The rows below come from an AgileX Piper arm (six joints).
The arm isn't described. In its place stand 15 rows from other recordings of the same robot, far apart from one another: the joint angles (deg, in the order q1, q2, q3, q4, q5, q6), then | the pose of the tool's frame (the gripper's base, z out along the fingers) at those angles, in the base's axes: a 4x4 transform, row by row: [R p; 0 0 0 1], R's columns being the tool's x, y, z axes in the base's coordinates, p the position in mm.
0.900, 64.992, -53.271, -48.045, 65.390, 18.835 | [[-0.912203 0.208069 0.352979 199.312], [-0.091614 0.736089 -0.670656 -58.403], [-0.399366 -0.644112 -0.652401 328.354], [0 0 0 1]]
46.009, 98.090, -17.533, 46.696, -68.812, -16.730 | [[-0.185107 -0.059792 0.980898 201.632], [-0.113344 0.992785 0.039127 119.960], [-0.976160 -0.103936 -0.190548 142.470], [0 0 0 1]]
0.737, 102.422, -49.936, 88.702, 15.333, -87.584 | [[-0.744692 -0.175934 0.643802 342.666], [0.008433 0.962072 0.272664 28.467], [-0.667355 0.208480 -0.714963 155.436], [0 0 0 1]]
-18.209, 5.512, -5.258, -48.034, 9.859, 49.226 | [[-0.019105 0.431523 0.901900 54.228], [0.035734 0.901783 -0.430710 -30.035], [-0.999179 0.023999 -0.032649 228.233], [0 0 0 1]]
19.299, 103.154, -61.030, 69.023, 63.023, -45.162 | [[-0.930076 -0.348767 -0.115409 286.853], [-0.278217 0.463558 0.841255 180.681], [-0.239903 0.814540 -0.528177 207.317], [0 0 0 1]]
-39.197, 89.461, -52.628, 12.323, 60.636, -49.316 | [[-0.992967 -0.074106 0.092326 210.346], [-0.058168 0.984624 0.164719 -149.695], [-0.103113 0.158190 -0.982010 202.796], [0 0 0 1]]
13.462, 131.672, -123.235, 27.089, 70.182, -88.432 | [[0.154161 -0.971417 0.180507 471.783], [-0.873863 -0.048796 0.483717 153.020], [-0.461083 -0.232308 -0.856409 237.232], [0 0 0 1]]
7.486, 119.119, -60.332, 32.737, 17.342, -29.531 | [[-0.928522 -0.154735 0.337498 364.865], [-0.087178 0.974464 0.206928 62.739], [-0.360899 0.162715 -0.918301 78.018], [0 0 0 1]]
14.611, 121.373, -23.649, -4.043, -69.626, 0.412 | [[-0.374935 -0.317087 0.871137 263.146], [-0.115693 0.948344 0.295396 74.814], [-0.919804 0.009969 -0.392252 56.803], [0 0 0 1]]
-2.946, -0.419, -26.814, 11.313, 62.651, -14.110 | [[-0.477367 -0.175762 0.860947 -3.832], [-0.127279 0.983289 0.130166 16.074], [-0.869437 -0.047444 -0.491760 267.124], [0 0 0 1]]
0.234, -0.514, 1.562, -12.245, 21.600, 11.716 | [[-0.295391 0.072097 0.952652 52.596], [0.004145 0.997236 -0.074186 -6.890], [-0.955368 -0.017966 -0.294873 171.446], [0 0 0 1]]
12.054, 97.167, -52.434, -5.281, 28.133, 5.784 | [[-0.908856 -0.174784 0.378724 308.707], [-0.174039 0.984062 0.036496 61.883], [-0.379067 -0.032743 -0.924790 170.833], [0 0 0 1]]
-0.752, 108.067, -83.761, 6.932, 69.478, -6.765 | [[-0.997573 -0.065030 0.024904 370.442], [-0.061833 0.991702 0.112715 5.425], [-0.032027 0.110901 -0.993315 226.941], [0 0 0 1]]
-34.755, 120.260, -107.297, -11.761, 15.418, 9.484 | [[-0.341712 0.599388 0.723856 416.727], [0.197546 0.798822 -0.568207 -295.150], [-0.918808 -0.051168 -0.391374 298.868], [0 0 0 1]]
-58.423, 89.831, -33.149, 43.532, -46.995, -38.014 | [[-0.212358 0.977139 0.010152 111.146], [0.199652 0.053554 -0.978402 -268.360], [-0.956579 -0.205745 -0.206460 203.613], [0 0 0 1]]
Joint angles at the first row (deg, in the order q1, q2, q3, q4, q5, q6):
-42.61 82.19 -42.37 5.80 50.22 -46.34
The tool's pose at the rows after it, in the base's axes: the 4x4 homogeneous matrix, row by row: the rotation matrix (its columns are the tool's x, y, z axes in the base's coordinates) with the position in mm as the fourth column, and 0 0 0 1 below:
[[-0.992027 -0.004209 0.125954 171.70], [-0.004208 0.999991 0.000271 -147.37], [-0.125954 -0.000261 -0.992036 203.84], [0 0 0 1]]
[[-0.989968 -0.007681 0.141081 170.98], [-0.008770 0.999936 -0.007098 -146.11], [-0.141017 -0.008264 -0.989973 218.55], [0 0 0 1]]
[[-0.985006 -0.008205 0.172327 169.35], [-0.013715 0.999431 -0.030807 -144.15], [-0.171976 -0.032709 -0.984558 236.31], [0 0 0 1]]
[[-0.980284 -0.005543 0.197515 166.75], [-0.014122 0.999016 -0.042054 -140.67], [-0.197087 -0.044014 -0.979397 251.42], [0 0 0 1]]
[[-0.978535 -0.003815 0.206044 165.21], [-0.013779 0.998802 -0.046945 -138.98], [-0.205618 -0.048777 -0.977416 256.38], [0 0 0 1]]
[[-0.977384 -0.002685 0.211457 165.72], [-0.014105 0.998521 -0.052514 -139.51], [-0.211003 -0.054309 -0.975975 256.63], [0 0 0 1]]
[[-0.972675 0.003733 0.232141 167.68], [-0.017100 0.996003 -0.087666 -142.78], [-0.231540 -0.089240 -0.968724 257.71], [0 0 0 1]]
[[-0.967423 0.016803 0.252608 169.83], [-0.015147 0.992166 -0.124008 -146.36], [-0.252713 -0.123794 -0.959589 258.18], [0 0 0 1]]
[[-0.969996 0.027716 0.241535 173.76], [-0.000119 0.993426 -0.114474 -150.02], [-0.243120 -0.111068 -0.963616 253.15], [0 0 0 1]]
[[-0.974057 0.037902 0.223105 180.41], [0.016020 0.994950 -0.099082 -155.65], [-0.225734 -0.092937 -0.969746 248.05], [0 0 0 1]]
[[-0.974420 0.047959 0.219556 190.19], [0.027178 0.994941 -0.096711 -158.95], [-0.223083 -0.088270 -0.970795 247.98], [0 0 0 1]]
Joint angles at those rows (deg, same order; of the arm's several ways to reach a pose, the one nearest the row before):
-42.61 80.85 -43.96 6.15 52.93 -46.34
-42.61 78.88 -45.73 6.27 55.75 -46.34
-42.61 76.24 -47.56 6.37 57.95 -46.23
-42.61 73.91 -49.06 6.80 60.25 -46.04
-42.61 72.99 -49.42 6.89 60.98 -45.91
-42.61 72.99 -49.45 6.89 60.55 -45.91
-42.61 72.99 -49.55 6.25 58.34 -45.66
-42.61 73.09 -49.54 5.53 55.87 -45.04
-42.61 74.75 -49.83 5.53 55.36 -44.36
-42.48 77.29 -50.97 5.41 55.38 -43.47
-41.42 79.31 -52.84 5.07 55.38 -41.63

